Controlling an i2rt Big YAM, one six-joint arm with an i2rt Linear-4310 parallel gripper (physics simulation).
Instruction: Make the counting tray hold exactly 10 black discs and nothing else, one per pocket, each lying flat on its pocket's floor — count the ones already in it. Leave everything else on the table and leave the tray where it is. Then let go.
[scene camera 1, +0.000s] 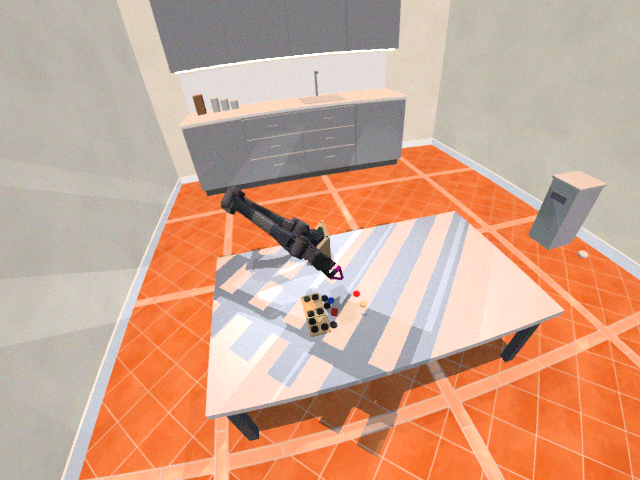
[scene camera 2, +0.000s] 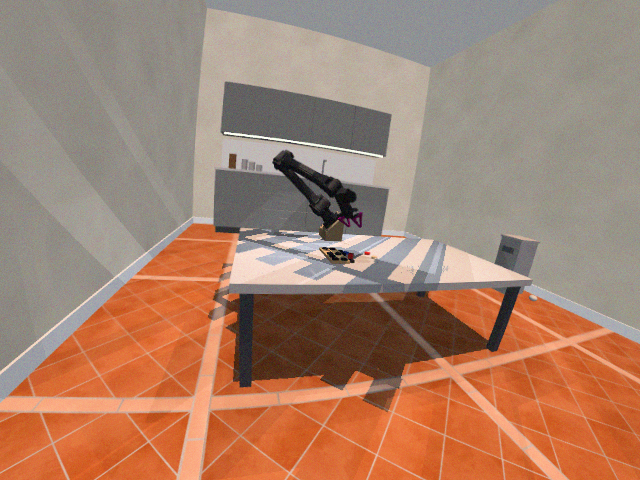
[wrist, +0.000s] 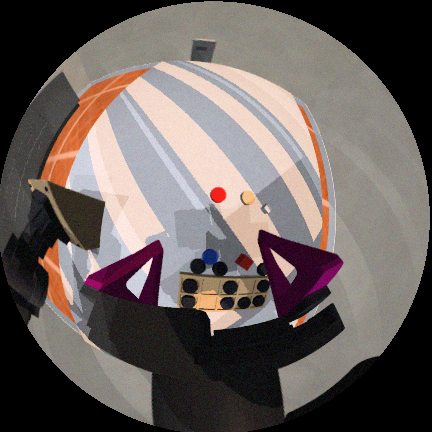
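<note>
The tan counting tray (scene camera 1: 310, 305) (wrist: 210, 285) has two rows of pockets. Several hold black discs that look flat; three look bare. In the wrist view these are the second and fourth from the left in the upper row and the second in the lower row. Three loose black discs lie beside the tray: one (scene camera 1: 324, 298) (wrist: 198, 265), a second (scene camera 1: 327, 305) (wrist: 220, 268), and a third (scene camera 1: 333, 324) (wrist: 262, 269) partly behind the right finger. My gripper (scene camera 1: 337, 272) (scene camera 2: 354, 225) (wrist: 208, 240) is open and empty, above the table and off the tray's loose-disc side.
A blue disc (scene camera 1: 330, 300) (wrist: 210, 257) lies close to the first two loose discs. A dark red block (scene camera 1: 334, 311) (wrist: 244, 261) lies near the tray. Farther out are a red disc (scene camera 1: 356, 293) (wrist: 218, 194), a tan disc (scene camera 1: 362, 304) (wrist: 248, 197) and a small pale block (wrist: 266, 208).
</note>
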